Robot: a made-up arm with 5 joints.
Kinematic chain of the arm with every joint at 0, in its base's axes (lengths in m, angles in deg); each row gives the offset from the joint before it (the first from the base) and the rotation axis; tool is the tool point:
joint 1: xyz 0 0 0.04 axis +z
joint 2: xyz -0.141 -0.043 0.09 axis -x
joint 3: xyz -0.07 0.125 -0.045 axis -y
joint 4: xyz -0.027 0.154 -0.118 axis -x
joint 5: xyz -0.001 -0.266 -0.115 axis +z
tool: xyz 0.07 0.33 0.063
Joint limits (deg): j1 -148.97..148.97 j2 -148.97..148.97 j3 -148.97..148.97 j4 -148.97..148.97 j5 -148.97..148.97
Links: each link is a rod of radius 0.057 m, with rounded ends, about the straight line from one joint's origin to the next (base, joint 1, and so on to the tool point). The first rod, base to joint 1, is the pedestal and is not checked.
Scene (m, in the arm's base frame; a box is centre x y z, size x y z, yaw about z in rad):
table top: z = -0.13
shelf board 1: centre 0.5 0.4 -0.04 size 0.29 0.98 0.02 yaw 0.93
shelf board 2: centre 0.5 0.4 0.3 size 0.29 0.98 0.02 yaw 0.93
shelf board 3: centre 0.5 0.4 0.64 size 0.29 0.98 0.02 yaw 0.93
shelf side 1: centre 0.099 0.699 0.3 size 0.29 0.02 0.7 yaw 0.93
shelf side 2: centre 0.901 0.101 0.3 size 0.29 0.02 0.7 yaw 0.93
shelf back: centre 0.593 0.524 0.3 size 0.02 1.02 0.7 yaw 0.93
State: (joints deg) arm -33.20 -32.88 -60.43 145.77 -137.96
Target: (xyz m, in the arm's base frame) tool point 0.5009 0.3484 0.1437
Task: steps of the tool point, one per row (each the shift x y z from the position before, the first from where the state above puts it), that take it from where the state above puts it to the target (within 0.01 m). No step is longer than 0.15 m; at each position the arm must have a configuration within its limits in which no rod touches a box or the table.
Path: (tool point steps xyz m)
1: -0.0643 -0.0722 0.0052
2: -0.0623 -0.0820 0.0018
3: -0.0553 -0.0897 -0.0070
4: -0.0293 -0.0812 0.0432
5: 0.0153 -0.0808 0.0045
6: 0.0511 -0.0551 -0.0320
7: 0.0663 -0.0132 -0.0628
8: 0.0560 0.0312 -0.0854
9: 0.0235 0.0648 -0.0980
10: -0.0224 0.0774 -0.1000
11: 0.0609 0.0533 0.0023
12: 0.0506 0.0671 -0.0001
13: 0.0371 0.0788 -0.0022

